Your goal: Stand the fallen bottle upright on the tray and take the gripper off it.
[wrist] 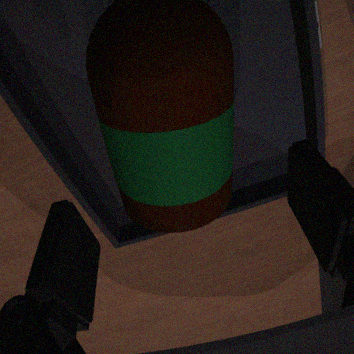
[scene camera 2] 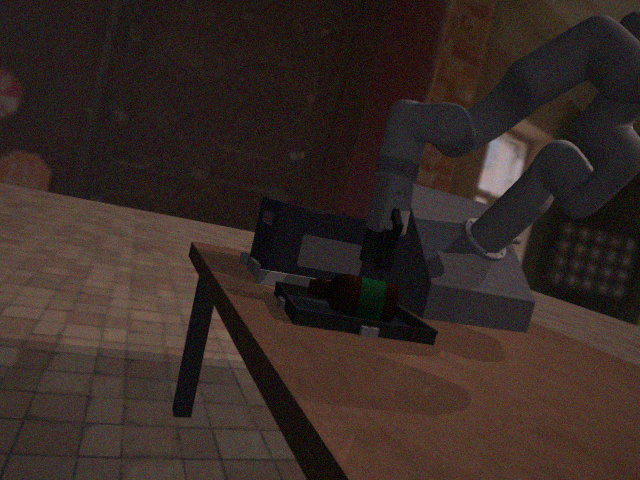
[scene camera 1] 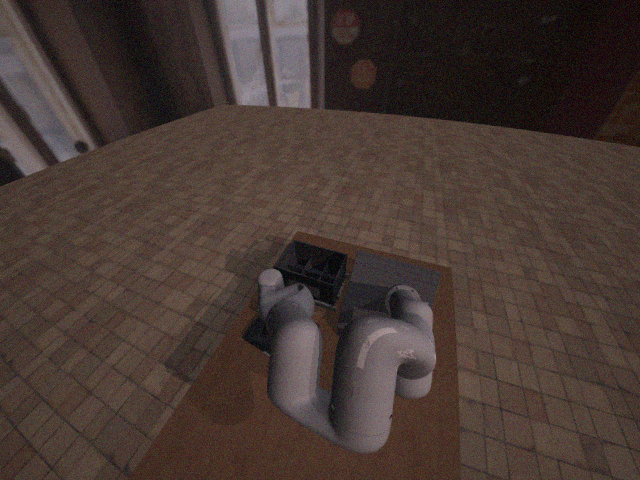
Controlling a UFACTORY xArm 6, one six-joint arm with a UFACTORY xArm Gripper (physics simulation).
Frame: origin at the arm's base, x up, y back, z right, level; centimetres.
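Seen in the pictures: gripper, between the fingertips: [wrist: 183, 198] [scene camera 2: 373, 265]; arm's base, origin of its link: [scene camera 2: 483, 240].
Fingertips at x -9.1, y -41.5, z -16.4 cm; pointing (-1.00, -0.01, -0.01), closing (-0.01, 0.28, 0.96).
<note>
Offsets run from my fingertips to a thing's top centre. Level surfaces: height alone.
A dark brown bottle {dx -2.4, dy -2.7, dz +0.9 cm} [scene camera 2: 361, 297] [wrist: 170, 150] with a green band lies on its side in the shallow dark tray {dx -7.8, dy -2.1, dz +0.8 cm} [scene camera 1: 255, 336] [scene camera 2: 321, 322] [wrist: 270, 100]. In scene camera 2 its neck points left and its base lies toward the tray's right end. My gripper [scene camera 2: 379, 258] [wrist: 183, 198] is open and empty, pointing down above the base end of the bottle. In the wrist view one finger is on each side of the bottle's lower part, with gaps between. In scene camera 1 the arm hides the bottle and the fingers.
A dark bin {dx +7.2, dy +2.6, dz +28.6 cm} [scene camera 1: 321, 288] [scene camera 2: 279, 232] with inner dividers stands beyond the tray in scene camera 2, close to it. A large grey block [scene camera 1: 398, 268] [scene camera 2: 475, 310] stands beside the bin, near the arm's base. The wooden table {dx -10.3 cm} [scene camera 1: 289, 449] [scene camera 2: 361, 377] has an edge left of the tray in scene camera 2.
</note>
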